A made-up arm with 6 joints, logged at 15 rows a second.
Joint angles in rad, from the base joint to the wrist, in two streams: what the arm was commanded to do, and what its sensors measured. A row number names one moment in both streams.
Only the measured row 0 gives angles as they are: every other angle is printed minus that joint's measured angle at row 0.
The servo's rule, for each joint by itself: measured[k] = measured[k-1] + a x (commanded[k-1-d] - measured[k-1]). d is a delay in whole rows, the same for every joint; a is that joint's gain. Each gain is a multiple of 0.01, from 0.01 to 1. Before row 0 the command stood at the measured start. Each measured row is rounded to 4 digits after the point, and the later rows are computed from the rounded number. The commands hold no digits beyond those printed.
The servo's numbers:
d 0
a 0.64 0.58 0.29 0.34 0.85 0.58
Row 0, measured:
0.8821, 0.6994, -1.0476, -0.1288, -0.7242, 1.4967
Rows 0 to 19, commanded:
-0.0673, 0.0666, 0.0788, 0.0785, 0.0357, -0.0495
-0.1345, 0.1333, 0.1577, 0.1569, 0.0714, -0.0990
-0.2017, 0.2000, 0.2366, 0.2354, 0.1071, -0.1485
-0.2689, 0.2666, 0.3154, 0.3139, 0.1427, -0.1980
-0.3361, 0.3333, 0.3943, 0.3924, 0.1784, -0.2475
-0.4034, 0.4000, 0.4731, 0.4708, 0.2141, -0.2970
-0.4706, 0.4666, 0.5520, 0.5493, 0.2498, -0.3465
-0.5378, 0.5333, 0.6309, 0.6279, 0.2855, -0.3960
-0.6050, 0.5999, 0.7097, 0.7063, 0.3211, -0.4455
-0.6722, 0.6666, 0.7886, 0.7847, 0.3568, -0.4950
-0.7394, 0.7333, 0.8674, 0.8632, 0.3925, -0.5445
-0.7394, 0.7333, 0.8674, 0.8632, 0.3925, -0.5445
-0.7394, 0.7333, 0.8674, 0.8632, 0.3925, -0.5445
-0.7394, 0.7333, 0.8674, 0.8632, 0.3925, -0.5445
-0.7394, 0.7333, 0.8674, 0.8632, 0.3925, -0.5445
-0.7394, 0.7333, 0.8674, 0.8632, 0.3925, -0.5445
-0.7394, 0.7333, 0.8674, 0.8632, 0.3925, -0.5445
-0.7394, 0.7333, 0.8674, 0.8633, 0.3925, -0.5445
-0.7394, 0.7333, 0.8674, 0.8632, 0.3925, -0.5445
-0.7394, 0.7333, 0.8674, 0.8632, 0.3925, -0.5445
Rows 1 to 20, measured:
-0.0431, 0.0386, 0.0229, 0.0267, 0.0303, -0.0287
-0.1016, 0.0935, 0.0620, 0.0710, 0.0652, -0.0695
-0.1657, 0.1553, 0.1126, 0.1269, 0.1008, -0.1153
-0.2317, 0.2199, 0.1714, 0.1905, 0.1364, -0.1633
-0.2985, 0.2857, 0.2360, 0.2591, 0.1721, -0.2121
-0.3656, 0.3520, 0.3048, 0.3311, 0.2078, -0.2613
-0.4328, 0.4185, 0.3765, 0.4053, 0.2435, -0.3107
-0.5000, 0.4851, 0.4503, 0.4810, 0.2792, -0.3602
-0.5672, 0.5517, 0.5255, 0.5576, 0.3148, -0.4097
-0.6344, 0.6183, 0.6018, 0.6348, 0.3505, -0.4592
-0.7016, 0.6850, 0.6788, 0.7125, 0.3862, -0.5087
-0.7258, 0.7130, 0.7335, 0.7637, 0.3916, -0.5295
-0.7345, 0.7248, 0.7723, 0.7975, 0.3924, -0.5382
-0.7376, 0.7297, 0.7999, 0.8198, 0.3925, -0.5419
-0.7388, 0.7318, 0.8195, 0.8346, 0.3925, -0.5434
-0.7392, 0.7327, 0.8334, 0.8443, 0.3925, -0.5440
-0.7393, 0.7330, 0.8433, 0.8507, 0.3925, -0.5443
-0.7394, 0.7332, 0.8503, 0.8550, 0.3925, -0.5444
-0.7394, 0.7333, 0.8553, 0.8578, 0.3925, -0.5445
-0.7394, 0.7333, 0.8588, 0.8596, 0.3925, -0.5445

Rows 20 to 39, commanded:
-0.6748, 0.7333, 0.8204, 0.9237, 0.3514, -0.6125
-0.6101, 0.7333, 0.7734, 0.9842, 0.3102, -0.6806
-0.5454, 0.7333, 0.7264, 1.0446, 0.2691, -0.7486
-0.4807, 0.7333, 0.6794, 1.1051, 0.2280, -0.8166
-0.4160, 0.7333, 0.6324, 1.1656, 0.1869, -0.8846
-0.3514, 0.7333, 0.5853, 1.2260, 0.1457, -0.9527
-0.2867, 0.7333, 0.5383, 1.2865, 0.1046, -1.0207
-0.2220, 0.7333, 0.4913, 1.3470, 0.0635, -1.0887
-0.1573, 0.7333, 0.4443, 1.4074, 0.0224, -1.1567
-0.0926, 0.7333, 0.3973, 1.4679, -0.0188, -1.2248
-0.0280, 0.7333, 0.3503, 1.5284, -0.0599, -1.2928
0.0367, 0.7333, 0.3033, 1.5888, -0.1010, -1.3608
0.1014, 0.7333, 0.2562, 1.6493, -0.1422, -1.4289
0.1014, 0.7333, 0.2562, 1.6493, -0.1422, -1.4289
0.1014, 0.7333, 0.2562, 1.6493, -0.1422, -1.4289
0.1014, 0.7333, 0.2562, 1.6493, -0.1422, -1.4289
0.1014, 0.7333, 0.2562, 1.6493, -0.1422, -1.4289
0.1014, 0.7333, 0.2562, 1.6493, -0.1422, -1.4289
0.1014, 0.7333, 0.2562, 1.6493, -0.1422, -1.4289
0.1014, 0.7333, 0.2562, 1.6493, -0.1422, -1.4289
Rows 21 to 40, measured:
-0.6981, 0.7333, 0.8477, 0.8814, 0.3576, -0.5839
-0.6418, 0.7333, 0.8262, 0.9164, 0.3173, -0.6400
-0.5801, 0.7333, 0.7973, 0.9600, 0.2763, -0.7030
-0.5165, 0.7333, 0.7631, 1.0093, 0.2352, -0.7689
-0.4522, 0.7333, 0.7252, 1.0624, 0.1941, -0.8360
-0.3877, 0.7333, 0.6846, 1.1180, 0.1530, -0.9037
-0.3231, 0.7333, 0.6422, 1.1753, 0.1119, -0.9716
-0.2584, 0.7333, 0.5984, 1.2337, 0.0708, -1.0395
-0.1937, 0.7333, 0.5537, 1.2928, 0.0297, -1.1075
-0.1290, 0.7333, 0.5083, 1.3523, -0.0115, -1.1755
-0.0644, 0.7333, 0.4625, 1.4122, -0.0526, -1.2435
0.0003, 0.7333, 0.4163, 1.4722, -0.0937, -1.3115
0.0650, 0.7333, 0.3699, 1.5324, -0.1349, -1.3796
0.0883, 0.7333, 0.3369, 1.5721, -0.1411, -1.4082
0.0967, 0.7333, 0.3135, 1.5983, -0.1420, -1.4202
0.0997, 0.7333, 0.2969, 1.6156, -0.1422, -1.4252
0.1008, 0.7333, 0.2851, 1.6271, -0.1422, -1.4273
0.1012, 0.7333, 0.2767, 1.6346, -0.1422, -1.4282
0.1013, 0.7333, 0.2708, 1.6396, -0.1422, -1.4286
0.1014, 0.7333, 0.2666, 1.6429, -0.1422, -1.4288

